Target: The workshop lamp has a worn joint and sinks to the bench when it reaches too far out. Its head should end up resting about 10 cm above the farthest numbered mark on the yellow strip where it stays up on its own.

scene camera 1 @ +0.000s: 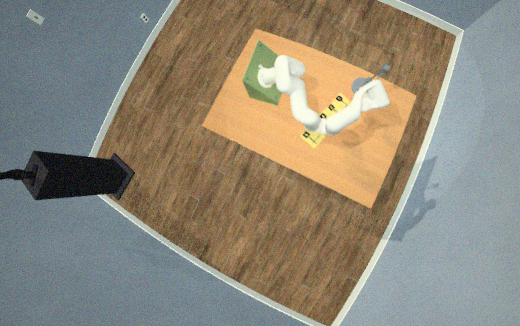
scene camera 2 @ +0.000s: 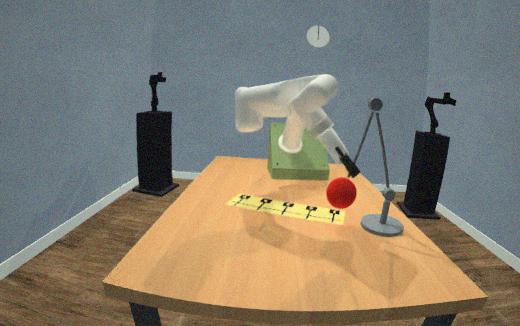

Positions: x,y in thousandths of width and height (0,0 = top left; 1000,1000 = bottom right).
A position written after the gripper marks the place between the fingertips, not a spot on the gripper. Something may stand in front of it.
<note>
In view: the gripper (scene camera 2: 686,535) and a thin lamp arm (scene camera 2: 657,594).
</note>
